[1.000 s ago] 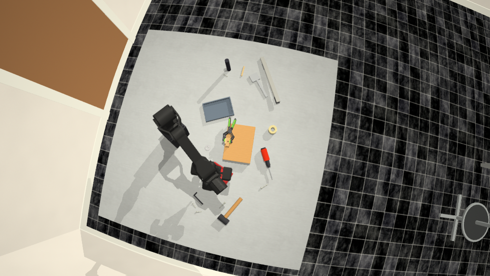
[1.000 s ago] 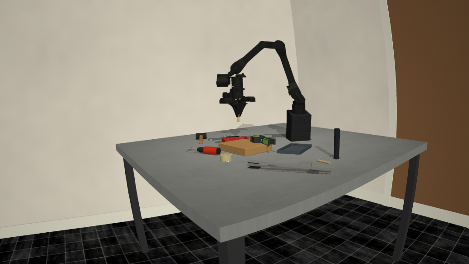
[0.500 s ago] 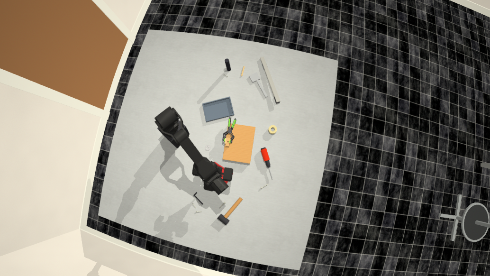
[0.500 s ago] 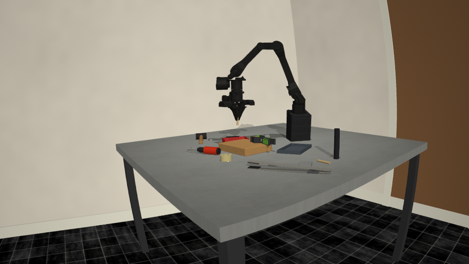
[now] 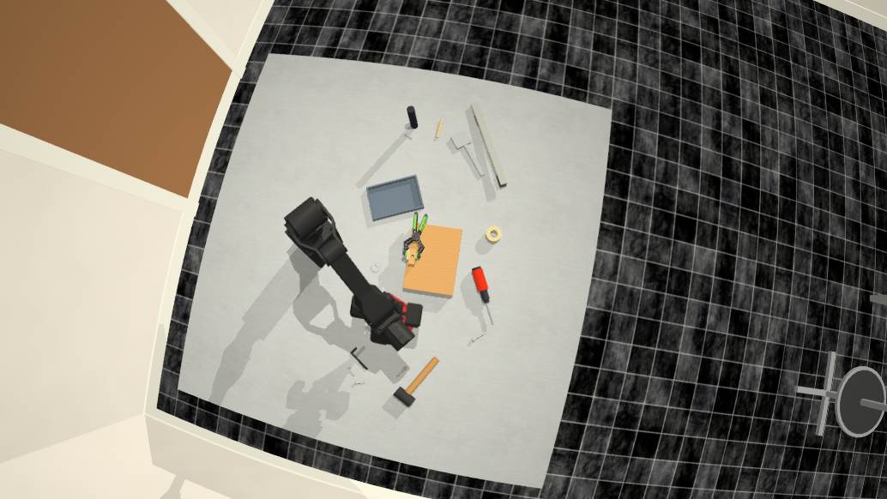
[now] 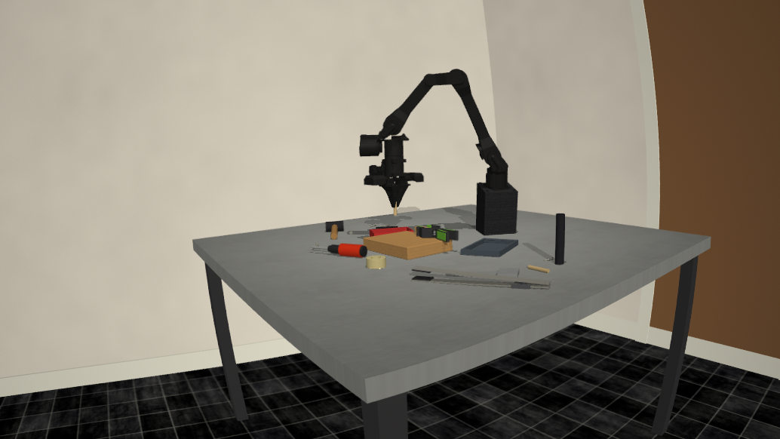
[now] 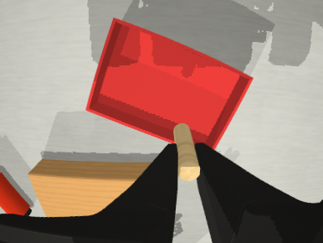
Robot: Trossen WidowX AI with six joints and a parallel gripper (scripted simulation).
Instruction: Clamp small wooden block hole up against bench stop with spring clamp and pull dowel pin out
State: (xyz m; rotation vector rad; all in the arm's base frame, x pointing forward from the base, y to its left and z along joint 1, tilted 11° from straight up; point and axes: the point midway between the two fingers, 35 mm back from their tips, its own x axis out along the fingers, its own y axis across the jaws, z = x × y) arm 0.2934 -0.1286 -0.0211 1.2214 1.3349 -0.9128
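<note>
My gripper is now 10 mm short of the red tray, 10 mm to the left of it and 120 mm above it. From my hand the other things lie so: small wooden block: 170 mm to the left, 90 mm below; dowel pin: 40 mm below; wooden stop: 20 mm behind, 170 mm to the left, 90 mm below.
</note>
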